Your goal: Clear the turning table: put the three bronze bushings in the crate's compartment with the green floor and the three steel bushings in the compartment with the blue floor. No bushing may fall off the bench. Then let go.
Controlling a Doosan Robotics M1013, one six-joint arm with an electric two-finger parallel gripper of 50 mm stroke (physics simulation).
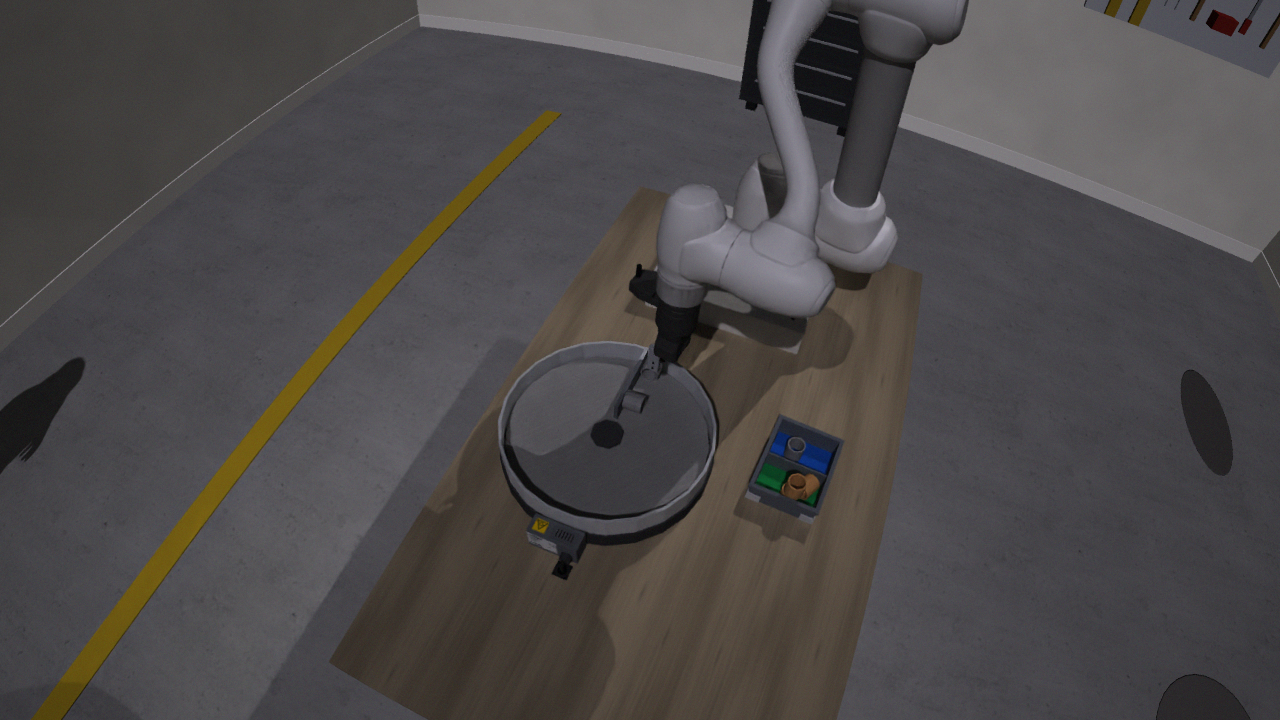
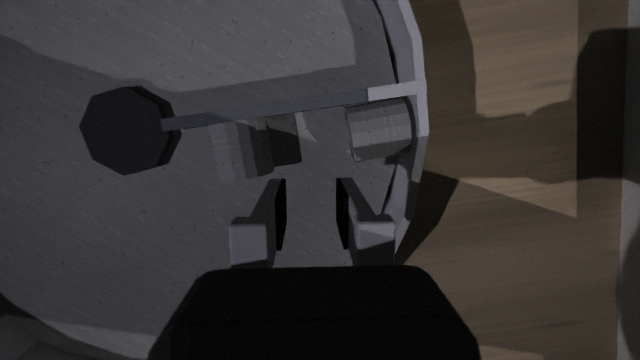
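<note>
The grey turning table (image 1: 563, 474) (image 2: 150, 240) has a raised rim. One steel bushing (image 1: 634, 401) (image 2: 227, 150) lies on its side on the table between hub and rim, beside a thin bar. Another steel bushing (image 1: 651, 372) (image 2: 382, 131) lies against the same bar close to the rim. My gripper (image 1: 656, 360) (image 2: 311, 199) is partly open and empty, over the table near the rim, beside the two bushings. The crate (image 1: 783, 507) stands to the right; a steel bushing (image 1: 795, 446) stands on its blue floor. Bronze bushings (image 1: 794, 486) overlap on its green floor; their exact number is unclear.
The bar (image 1: 625, 391) (image 2: 280, 107) runs from the dark hub (image 1: 606, 433) (image 2: 127, 131) to the rim. A grey box with a yellow label (image 1: 556, 539) sits at the table's near edge. The wooden bench (image 1: 680, 608) carries everything. A dark shadow (image 1: 40, 407) lies on the floor at left.
</note>
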